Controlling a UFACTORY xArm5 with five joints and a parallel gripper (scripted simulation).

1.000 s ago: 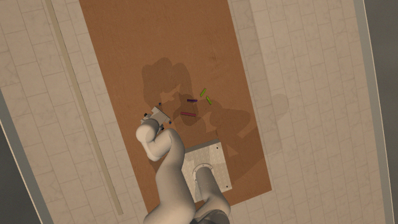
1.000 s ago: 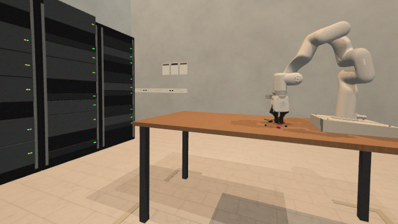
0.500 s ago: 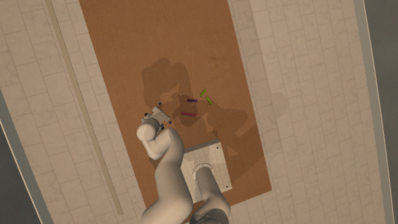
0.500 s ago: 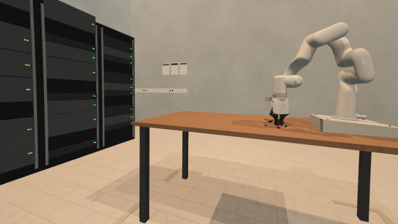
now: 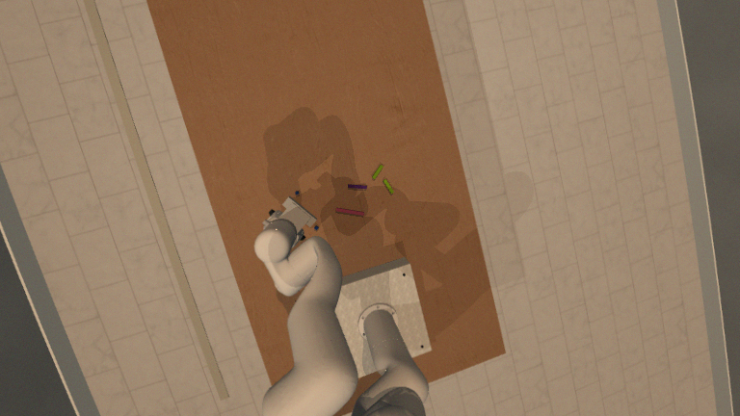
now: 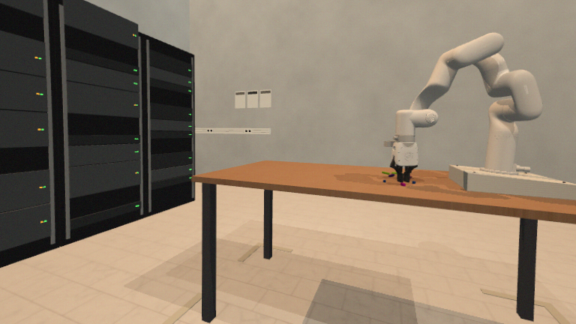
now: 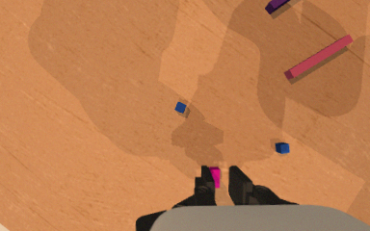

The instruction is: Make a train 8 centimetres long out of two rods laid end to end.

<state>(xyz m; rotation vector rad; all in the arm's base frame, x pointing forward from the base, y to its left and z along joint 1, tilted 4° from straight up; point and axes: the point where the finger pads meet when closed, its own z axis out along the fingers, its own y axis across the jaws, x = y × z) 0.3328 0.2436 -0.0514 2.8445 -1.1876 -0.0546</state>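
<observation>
The magenta rod lies 30 mm below my hand. Also, from my hand: blue rod 80 mm ahead, 30 mm to the right, 30 mm below; purple rod 210 mm to the right, 90 mm ahead, 30 mm below; pink rod 180 mm to the right, 30 mm below, 10 mm ahead.
</observation>
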